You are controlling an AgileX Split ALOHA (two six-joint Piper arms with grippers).
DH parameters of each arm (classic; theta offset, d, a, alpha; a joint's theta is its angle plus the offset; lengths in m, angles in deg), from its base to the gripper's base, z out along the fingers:
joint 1: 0 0.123 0 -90
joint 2: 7.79 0 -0.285 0
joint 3: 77.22 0 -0.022 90
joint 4: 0 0.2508 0 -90
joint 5: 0 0 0.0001 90
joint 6: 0 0.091 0 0
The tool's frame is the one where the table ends.
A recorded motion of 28 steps. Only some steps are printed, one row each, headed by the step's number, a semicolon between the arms.
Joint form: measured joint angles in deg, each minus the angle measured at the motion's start. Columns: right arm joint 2, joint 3, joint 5, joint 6, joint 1, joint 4; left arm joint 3, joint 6, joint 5, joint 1, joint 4, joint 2.
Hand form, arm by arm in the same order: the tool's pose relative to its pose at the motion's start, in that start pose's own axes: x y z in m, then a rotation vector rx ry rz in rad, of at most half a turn. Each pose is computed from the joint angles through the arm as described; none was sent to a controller.
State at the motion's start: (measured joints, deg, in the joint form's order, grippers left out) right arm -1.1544 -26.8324 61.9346 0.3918 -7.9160 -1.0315; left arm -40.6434 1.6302 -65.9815 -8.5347 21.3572 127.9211
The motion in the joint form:
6: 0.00 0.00 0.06 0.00 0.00 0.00; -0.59 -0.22 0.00 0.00 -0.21 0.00
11: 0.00 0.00 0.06 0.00 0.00 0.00; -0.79 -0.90 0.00 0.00 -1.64 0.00
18: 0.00 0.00 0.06 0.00 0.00 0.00; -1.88 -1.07 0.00 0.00 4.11 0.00
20: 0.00 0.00 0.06 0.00 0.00 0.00; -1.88 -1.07 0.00 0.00 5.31 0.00
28: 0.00 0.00 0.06 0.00 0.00 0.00; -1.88 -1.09 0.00 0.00 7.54 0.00
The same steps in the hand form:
6: 0.0001 0.0000 0.0000 0.0000 0.0010 0.0000; -0.0020 0.0014 0.0021 -0.0051 -0.0095 -0.0019
11: 0.0001 0.0000 0.0000 0.0000 0.0010 0.0000; -0.0027 0.0039 0.0028 -0.0284 -0.0123 -0.0229
18: 0.0001 0.0000 0.0000 0.0000 0.0010 0.0000; -0.0066 -0.0023 0.0064 0.0596 -0.0313 0.0224
20: 0.0001 0.0000 0.0000 0.0000 0.0010 0.0000; -0.0066 -0.0041 0.0063 0.0786 -0.0315 0.0313
28: 0.0001 0.0000 0.0000 0.0000 0.0010 0.0000; -0.0065 -0.0073 0.0060 0.1139 -0.0319 0.0473

